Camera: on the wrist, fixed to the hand. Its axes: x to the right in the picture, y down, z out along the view.
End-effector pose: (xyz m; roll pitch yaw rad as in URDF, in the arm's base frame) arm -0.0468 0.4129 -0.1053 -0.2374 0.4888 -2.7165
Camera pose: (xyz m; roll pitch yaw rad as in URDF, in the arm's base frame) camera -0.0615 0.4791 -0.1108 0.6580 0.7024 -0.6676
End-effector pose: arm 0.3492 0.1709 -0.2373 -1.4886 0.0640 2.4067
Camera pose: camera 0.3748 0.1905 -0.1774 2.9864 1.0597 0.7075
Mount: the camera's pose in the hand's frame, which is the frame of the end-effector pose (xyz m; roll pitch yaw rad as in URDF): -0.0097 -0.0618 -0.0267 -0.0074 0.5887 1.5789
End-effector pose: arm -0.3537 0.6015 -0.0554 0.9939 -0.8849 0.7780
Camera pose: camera -0.3135 0.6252 -0.1049 -0.9388 -0.2469 2.6735
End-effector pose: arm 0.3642 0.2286 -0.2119 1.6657 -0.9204 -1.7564
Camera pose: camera 0.3885 0.1822 -0.2553 -1.2380 -0.5560 0.7932
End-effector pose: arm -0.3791 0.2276 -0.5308 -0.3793 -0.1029 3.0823
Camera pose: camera -0.3657 0.2942 -0.5337 -0.1826 0.9615 -1.7667
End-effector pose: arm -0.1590 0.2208 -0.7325 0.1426 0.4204 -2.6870
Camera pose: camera -0.1633 0.2825 -0.7607 0.4508 0.4019 -0.9169
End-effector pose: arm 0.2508 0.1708 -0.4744 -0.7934 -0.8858 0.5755
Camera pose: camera 0.2632 0.1045 -0.4659 -1.4298 0.6772 0.8186
